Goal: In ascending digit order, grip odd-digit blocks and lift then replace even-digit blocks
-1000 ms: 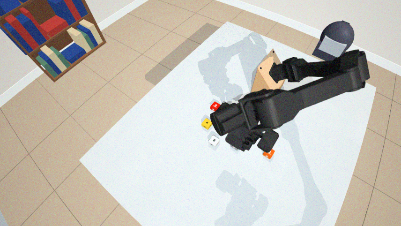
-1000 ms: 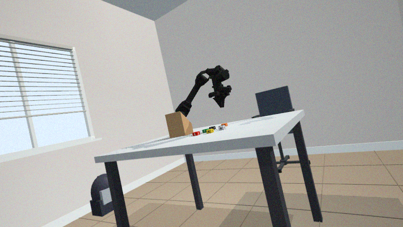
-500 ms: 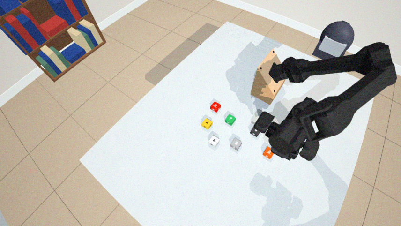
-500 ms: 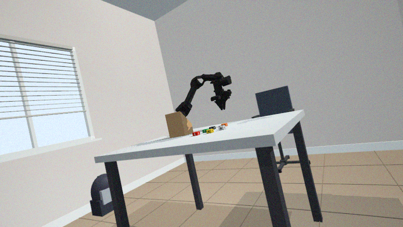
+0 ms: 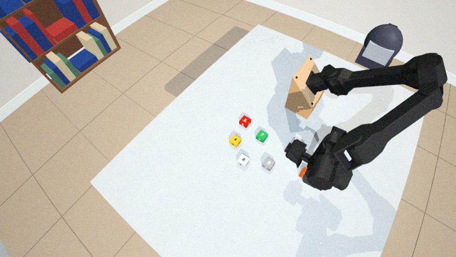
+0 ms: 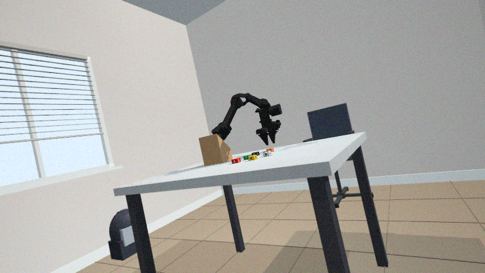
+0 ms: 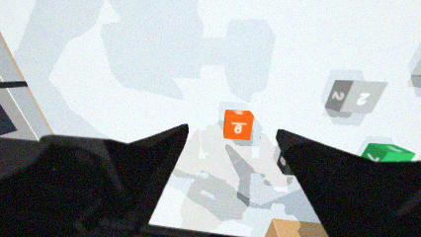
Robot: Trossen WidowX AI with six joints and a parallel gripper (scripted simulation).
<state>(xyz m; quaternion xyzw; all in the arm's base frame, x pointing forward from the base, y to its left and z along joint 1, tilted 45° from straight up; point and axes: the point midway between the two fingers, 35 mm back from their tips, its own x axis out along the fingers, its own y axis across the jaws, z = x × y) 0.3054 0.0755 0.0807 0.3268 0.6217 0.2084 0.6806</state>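
The orange block is 30 mm below my gripper tip, 10 mm to the right of it and 10 mm behind it. Also, from my gripper tip: black block: 90 mm to the right, 70 mm behind, 30 mm below; then green block marked 7: 200 mm to the right, 70 mm behind, 30 mm below; then grey block marked 2: 130 mm to the right, 30 mm below, 20 mm ahead.
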